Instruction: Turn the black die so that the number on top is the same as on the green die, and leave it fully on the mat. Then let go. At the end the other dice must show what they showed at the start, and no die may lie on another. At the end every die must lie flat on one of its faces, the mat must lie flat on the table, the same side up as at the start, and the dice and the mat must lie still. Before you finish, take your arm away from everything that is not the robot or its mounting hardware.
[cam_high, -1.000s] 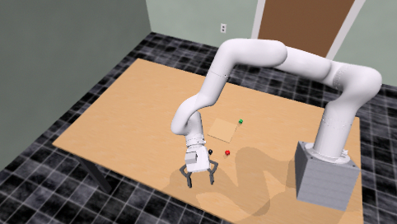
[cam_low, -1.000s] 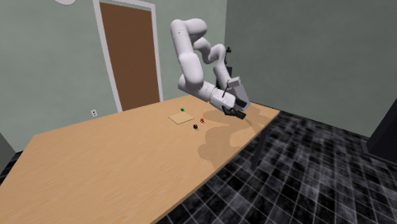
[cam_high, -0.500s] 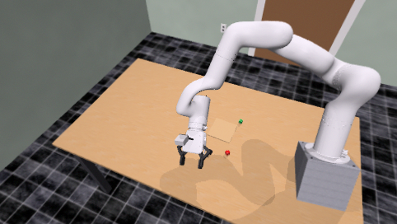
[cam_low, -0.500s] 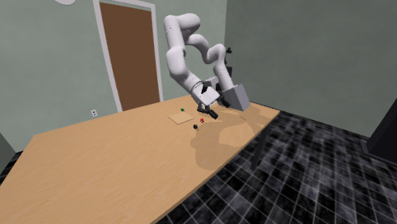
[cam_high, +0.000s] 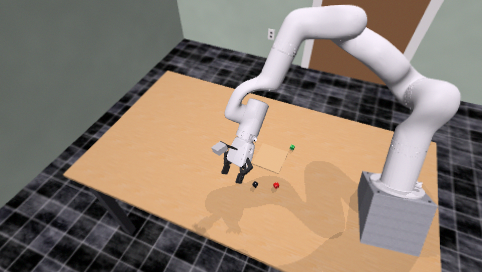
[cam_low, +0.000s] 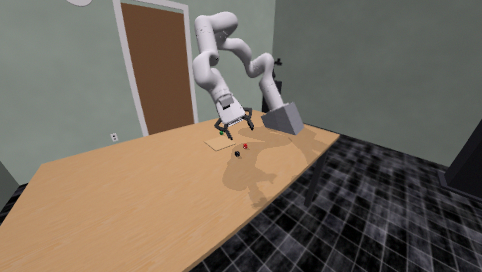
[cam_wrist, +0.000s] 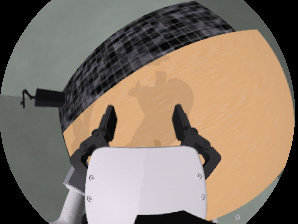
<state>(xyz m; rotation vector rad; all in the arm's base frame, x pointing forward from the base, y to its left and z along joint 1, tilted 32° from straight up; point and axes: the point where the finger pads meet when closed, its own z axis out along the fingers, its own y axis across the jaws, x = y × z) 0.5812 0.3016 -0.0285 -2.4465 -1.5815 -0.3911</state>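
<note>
The green die is 38 cm to the right of my hand, 17 cm below it and 14 cm behind it. Also, from my hand: black die (17 cm below, 10 cm to the right, 6 cm behind); red die (17 cm below, 15 cm behind, 14 cm to the right); tan mat (28 cm to the right, 18 cm below, 6 cm behind).
</note>
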